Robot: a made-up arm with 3 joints. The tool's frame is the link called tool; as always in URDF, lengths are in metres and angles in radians. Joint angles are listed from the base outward.
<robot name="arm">
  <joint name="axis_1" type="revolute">
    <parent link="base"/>
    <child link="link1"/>
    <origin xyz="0.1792 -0.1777 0.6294" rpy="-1.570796 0 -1.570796"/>
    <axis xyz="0 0 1"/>
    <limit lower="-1.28" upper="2"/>
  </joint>
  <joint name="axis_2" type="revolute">
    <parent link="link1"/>
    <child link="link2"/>
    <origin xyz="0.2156 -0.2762 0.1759" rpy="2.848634 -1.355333 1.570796"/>
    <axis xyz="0 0 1"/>
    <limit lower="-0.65" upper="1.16"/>
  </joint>
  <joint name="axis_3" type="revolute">
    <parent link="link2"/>
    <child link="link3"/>
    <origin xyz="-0.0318 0.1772 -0.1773" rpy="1.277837 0 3.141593"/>
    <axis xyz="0 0 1"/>
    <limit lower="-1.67" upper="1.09"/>
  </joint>
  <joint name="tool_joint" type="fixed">
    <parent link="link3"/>
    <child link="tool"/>
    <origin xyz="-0.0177 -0.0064 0.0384" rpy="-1.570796 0 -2.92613"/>
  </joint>
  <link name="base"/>
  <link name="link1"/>
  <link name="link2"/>
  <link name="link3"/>
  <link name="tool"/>
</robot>
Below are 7 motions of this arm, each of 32 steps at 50 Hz.
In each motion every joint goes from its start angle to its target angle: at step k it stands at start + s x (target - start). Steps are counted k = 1, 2, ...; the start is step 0. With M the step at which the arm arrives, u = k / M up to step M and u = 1 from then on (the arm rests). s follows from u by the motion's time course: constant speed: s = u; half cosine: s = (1 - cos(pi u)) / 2; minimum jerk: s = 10 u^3 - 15 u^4 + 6 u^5.
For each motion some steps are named. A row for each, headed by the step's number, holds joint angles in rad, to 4 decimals.
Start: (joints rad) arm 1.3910 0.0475 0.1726
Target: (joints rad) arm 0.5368 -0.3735 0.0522
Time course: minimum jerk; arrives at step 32
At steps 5, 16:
5: 1.3656 0.0350 0.1690
16: 0.9639 -0.1630 0.1124

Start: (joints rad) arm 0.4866 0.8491 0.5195
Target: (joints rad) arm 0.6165 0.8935 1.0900
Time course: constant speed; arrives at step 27
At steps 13, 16, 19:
13: 0.5491 0.8705 0.7942
16: 0.5636 0.8754 0.8576
19: 0.5780 0.8803 0.9210

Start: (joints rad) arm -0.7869 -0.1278 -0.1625
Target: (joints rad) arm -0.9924 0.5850 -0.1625
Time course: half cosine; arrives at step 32
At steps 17, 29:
17: -0.8997 0.2635 -0.1625
29: -0.9880 0.5697 -0.1625

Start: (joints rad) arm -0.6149 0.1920 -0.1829
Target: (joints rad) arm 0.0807 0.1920 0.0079
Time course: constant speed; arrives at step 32
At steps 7, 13, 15, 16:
7: -0.4627 0.1920 -0.1412
13: -0.3323 0.1920 -0.1054
15: -0.2888 0.1920 -0.0935
16: -0.2671 0.1920 -0.0875

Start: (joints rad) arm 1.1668 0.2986 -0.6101
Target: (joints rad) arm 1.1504 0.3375 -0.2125
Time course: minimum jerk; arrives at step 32
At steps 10, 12, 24, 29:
10: 1.1638 0.3056 -0.5385
12: 1.1623 0.3093 -0.5007
24: 1.1521 0.3335 -0.2537
29: 1.1505 0.3372 -0.2153

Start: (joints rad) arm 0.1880 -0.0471 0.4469
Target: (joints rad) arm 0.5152 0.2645 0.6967
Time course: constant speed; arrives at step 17
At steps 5, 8, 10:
5: 0.2842 0.0445 0.5204
8: 0.3420 0.0995 0.5645
10: 0.3805 0.1362 0.5938

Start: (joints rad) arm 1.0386 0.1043 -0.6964
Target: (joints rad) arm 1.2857 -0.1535 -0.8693
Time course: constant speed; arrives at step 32
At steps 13, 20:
13: 1.1390 -0.0004 -0.7666
20: 1.1930 -0.0568 -0.8045

